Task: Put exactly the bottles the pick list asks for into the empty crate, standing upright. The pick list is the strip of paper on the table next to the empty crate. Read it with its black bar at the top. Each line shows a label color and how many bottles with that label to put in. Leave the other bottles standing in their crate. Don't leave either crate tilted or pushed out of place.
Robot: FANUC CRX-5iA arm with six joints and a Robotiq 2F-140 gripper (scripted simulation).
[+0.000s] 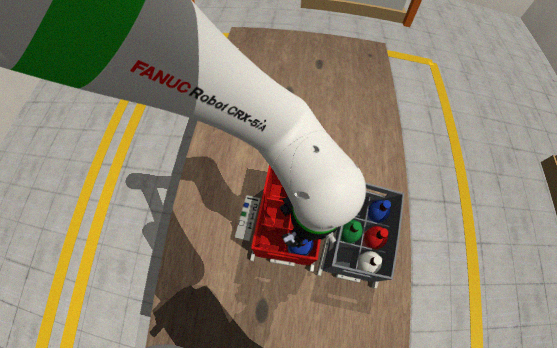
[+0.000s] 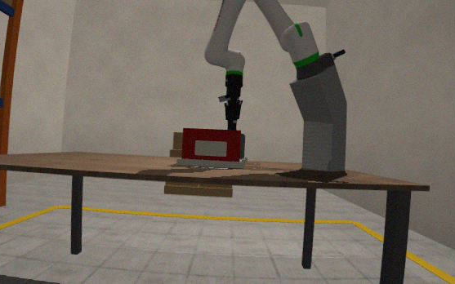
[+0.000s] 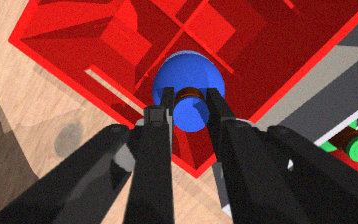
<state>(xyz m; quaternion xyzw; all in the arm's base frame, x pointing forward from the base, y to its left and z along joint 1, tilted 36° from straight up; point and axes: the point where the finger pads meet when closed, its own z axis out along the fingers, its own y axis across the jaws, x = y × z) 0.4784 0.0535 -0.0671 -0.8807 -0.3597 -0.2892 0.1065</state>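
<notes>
Now: hand 210 mm to the left of the blue-label bottle, 200 mm short of it and 110 mm above it. The rest, counted from my hand: grey crate 180 mm to the right, 120 mm below, 100 mm ahead; then red crate 120 mm below, 80 mm ahead, 60 mm to the left; then green-label bottle 140 mm to the right, 110 mm below, 100 mm ahead.
</notes>
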